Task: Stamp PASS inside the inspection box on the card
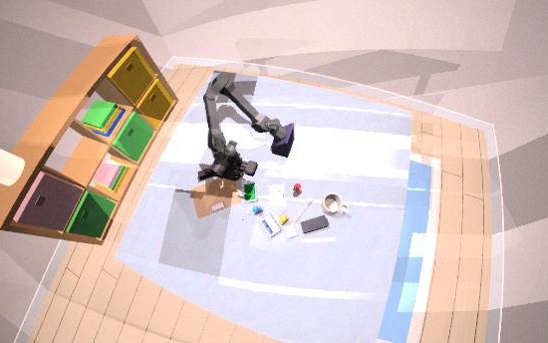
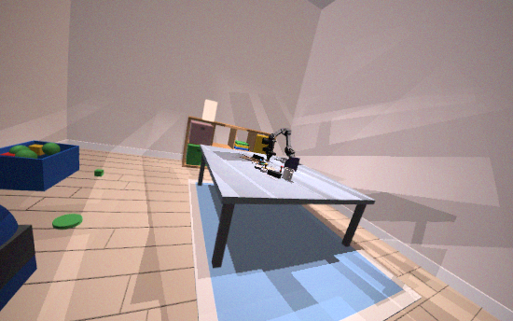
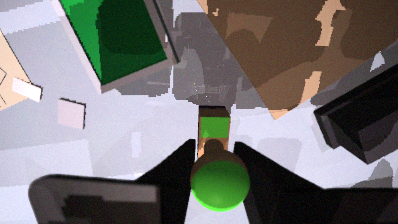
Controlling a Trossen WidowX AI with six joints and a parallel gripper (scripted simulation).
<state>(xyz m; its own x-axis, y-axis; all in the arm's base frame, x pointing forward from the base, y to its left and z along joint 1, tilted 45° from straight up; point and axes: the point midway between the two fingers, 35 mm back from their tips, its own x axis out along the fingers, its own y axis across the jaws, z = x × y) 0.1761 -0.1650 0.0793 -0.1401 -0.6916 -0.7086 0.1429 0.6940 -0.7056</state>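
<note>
The green ink pad is 8 cm ahead of my gripper tip, 6 cm to the left of it and 4 cm below it. From my gripper tip the other things lie so: dark bar: 16 cm to the right, 3 cm below, 2 cm ahead; white lined card: 19 cm to the left, 7 cm ahead, 4 cm below; blue stamp: 17 cm ahead, 11 cm to the left, 2 cm below.
</note>
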